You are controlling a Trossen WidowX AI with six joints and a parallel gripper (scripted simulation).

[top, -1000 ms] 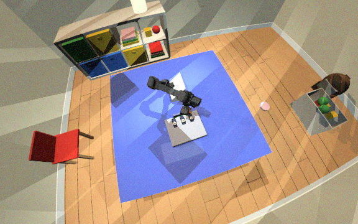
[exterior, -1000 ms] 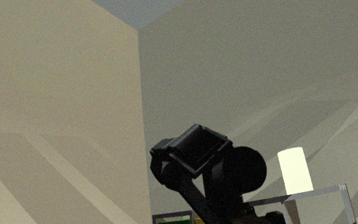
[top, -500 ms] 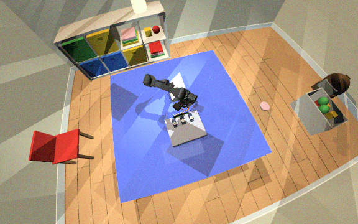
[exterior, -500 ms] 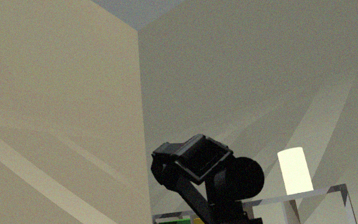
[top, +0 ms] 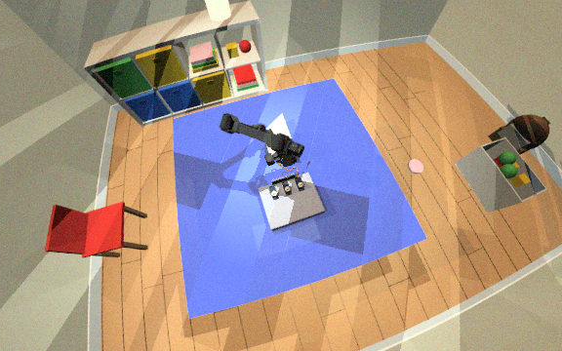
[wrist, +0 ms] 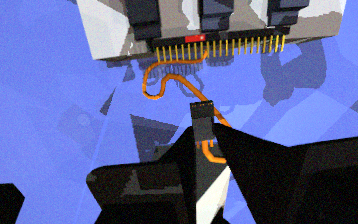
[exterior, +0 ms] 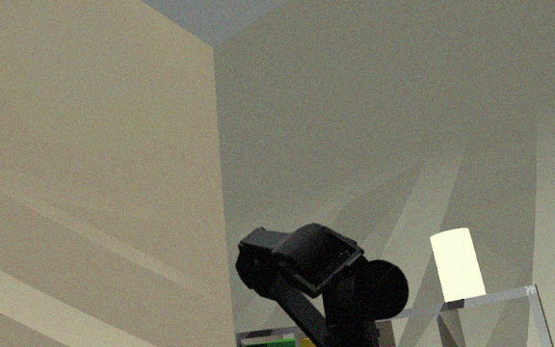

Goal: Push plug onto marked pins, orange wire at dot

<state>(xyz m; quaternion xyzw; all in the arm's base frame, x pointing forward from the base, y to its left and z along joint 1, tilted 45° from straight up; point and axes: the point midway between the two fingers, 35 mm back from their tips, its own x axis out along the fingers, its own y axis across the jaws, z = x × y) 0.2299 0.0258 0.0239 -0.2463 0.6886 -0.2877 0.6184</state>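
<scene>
The red band lies 80 mm ahead of my gripper tip, 10 mm to the right of it and 30 mm below it. Also, from my gripper tip: grey holder (240 mm ahead, 40 mm to the right, 80 mm below).
</scene>
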